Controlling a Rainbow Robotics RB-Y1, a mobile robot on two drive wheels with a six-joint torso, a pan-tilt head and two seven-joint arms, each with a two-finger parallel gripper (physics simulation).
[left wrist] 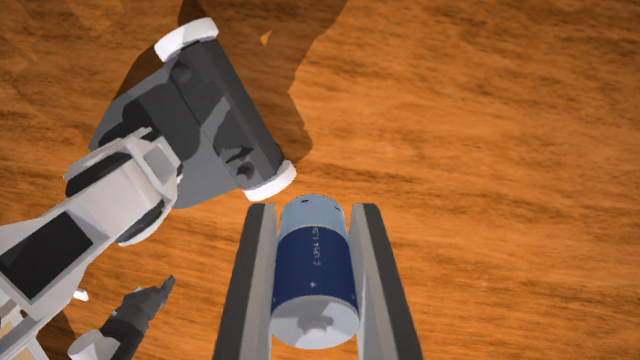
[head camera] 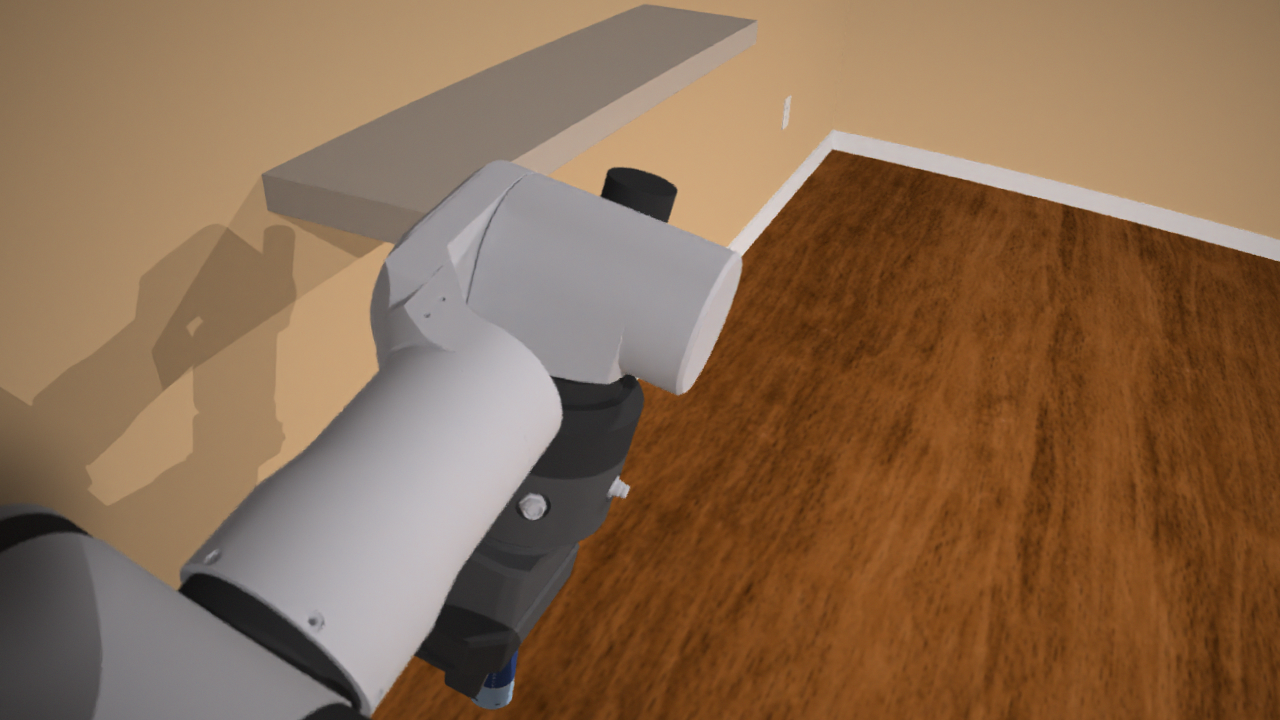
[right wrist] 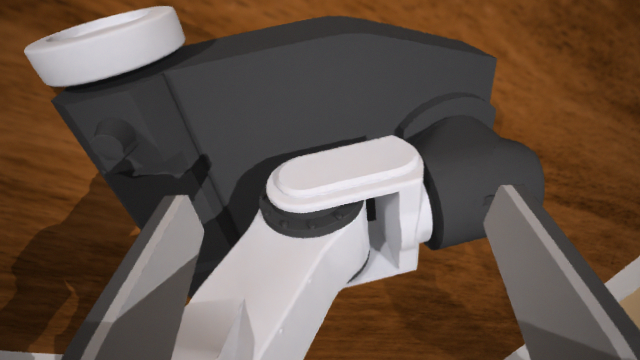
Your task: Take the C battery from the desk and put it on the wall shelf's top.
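Seen in the pictures: left gripper, between the fingertips: (left wrist: 313,221) (head camera: 475,669); right gripper, between the fingertips: (left wrist: 156,283) (right wrist: 340,209); robot's base, origin of its link: (left wrist: 241,106).
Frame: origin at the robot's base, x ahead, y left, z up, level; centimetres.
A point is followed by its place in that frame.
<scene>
The C battery (head camera: 494,689) @(z 97.7, x 46.1, y 1.4 cm) (left wrist: 315,262) @(z 99.3, x 48.2, y 2.4 cm), dark blue with a light blue end and a silver end, is between the fingers of my left gripper (left wrist: 313,221) @(z 97.3, x 47.9, y 2.5 cm), which is shut on it. In the head camera the battery pokes out below the dark gripper body, near the bottom edge. The wall shelf (head camera: 510,102) @(z 100.1, x 142.5, y -0.8 cm), a long grey board, is on the wall at the upper left, above and beyond the gripper; my left wrist covers part of its near edge. My right gripper (right wrist: 340,209) @(z 53.9, x -23.2, y -26.7 cm) is wide open and empty. The desk does not show in these views.
Wooden floor (head camera: 939,447) @(z 0.1, x 176.0, y -105.1 cm) (left wrist: 500,150) @(z 0.1, x 78.4, y -51.0 cm) lies below. My dark wheeled base (left wrist: 240,105) @(z 15.6, x 7.6, y 1.6 cm) (right wrist: 300,95) @(z 16.9, x -24.5, y -15.3 cm) and white torso (left wrist: 120,190) (right wrist: 280,260) show in the wrist views. My left forearm (head camera: 384,474) @(z 123.3, x 35.8, y 3.1 cm) crosses the head view. The tan wall (head camera: 116,116) @(z 113.5, x 103.8, y 40.0 cm) carries the arm's shadow.
</scene>
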